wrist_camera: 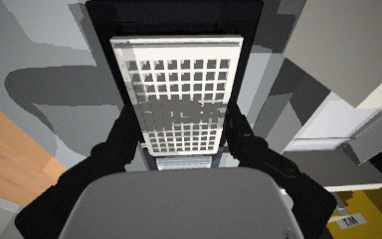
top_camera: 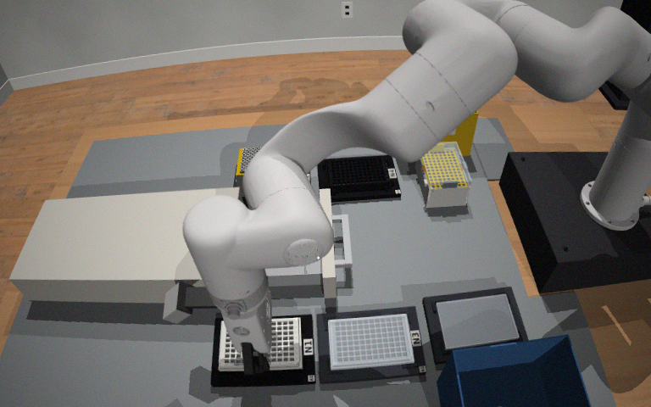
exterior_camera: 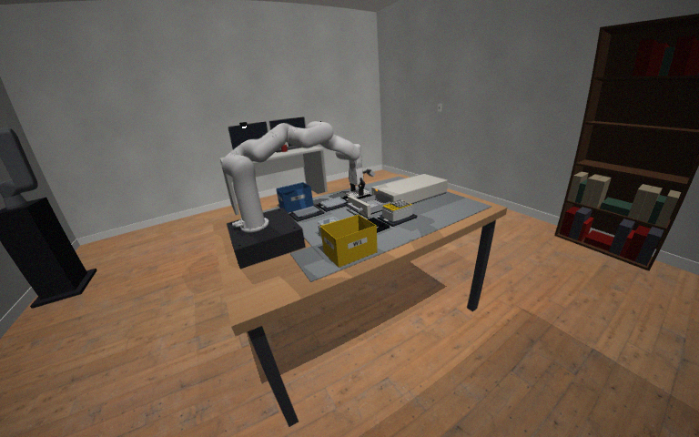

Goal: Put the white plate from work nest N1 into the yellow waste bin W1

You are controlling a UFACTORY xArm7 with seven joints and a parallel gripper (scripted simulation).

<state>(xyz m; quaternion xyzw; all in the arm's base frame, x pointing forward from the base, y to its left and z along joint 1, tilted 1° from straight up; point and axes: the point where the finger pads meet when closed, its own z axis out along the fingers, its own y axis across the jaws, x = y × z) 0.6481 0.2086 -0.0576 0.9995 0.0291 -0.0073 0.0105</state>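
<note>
Now: hand 4 cm above the black work nest N1. From my hand the other things lie so: cooler (19 cm to the right, 14 cm ahead, 1 cm below); white plate (1 cm below); drawer (19 cm to the right, 2 cm below, 2 cm ahead).
</note>
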